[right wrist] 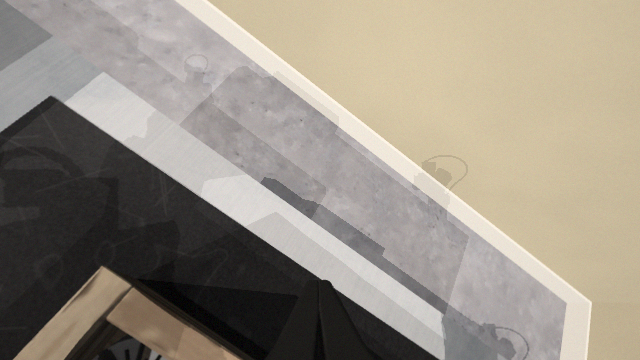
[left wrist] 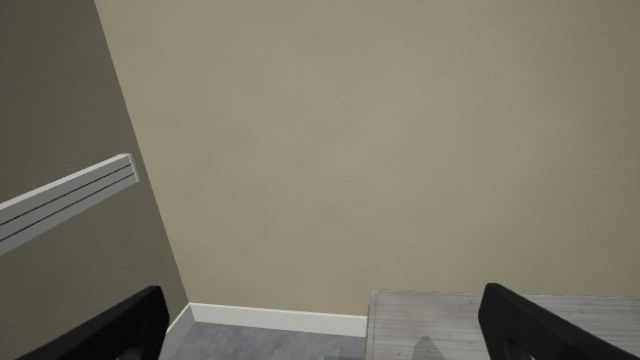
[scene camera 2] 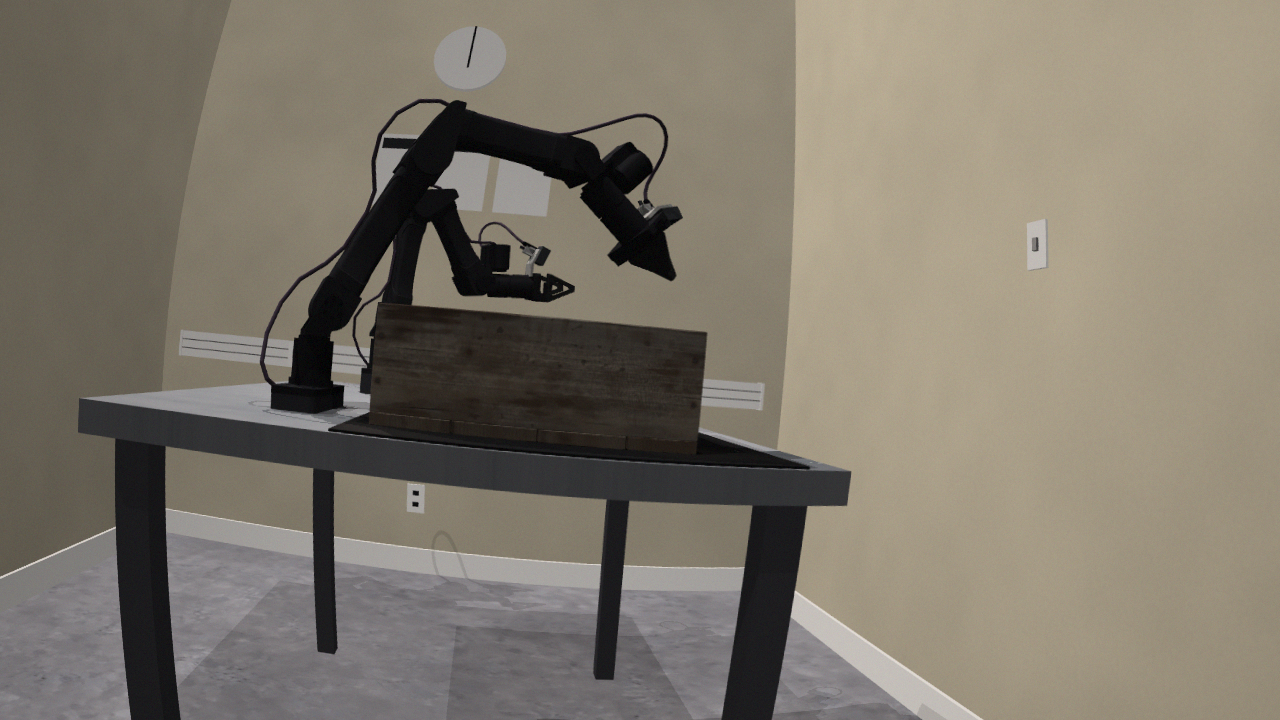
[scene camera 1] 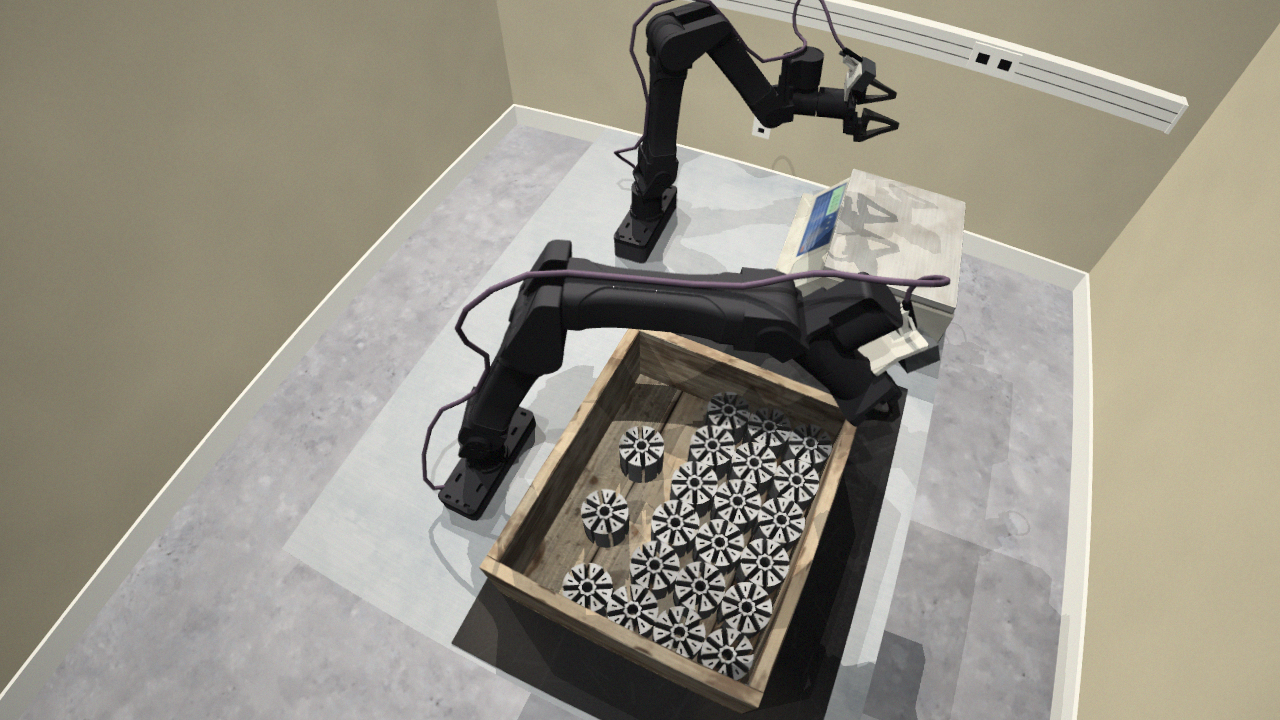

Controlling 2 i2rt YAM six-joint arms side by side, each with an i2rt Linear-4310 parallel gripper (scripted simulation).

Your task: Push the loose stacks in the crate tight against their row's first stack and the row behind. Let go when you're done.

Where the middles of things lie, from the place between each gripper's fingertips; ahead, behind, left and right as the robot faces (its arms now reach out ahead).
Now: the wooden crate (scene camera 1: 661,380) 210 mm below my right hand (scene camera 1: 895,417), 210 mm behind it and 150 mm to the right of it. The rest, counted from my right hand: scale (scene camera 1: 886,228): 510 mm to the left, 180 mm below, 60 mm behind.
The scale lies 7 cm ahead of my left hand (scene camera 1: 897,110), 15 cm to the right of it and 21 cm below it. The rest, counted from my left hand: wooden crate 8 cm behind, 80 cm to the right, 24 cm below.
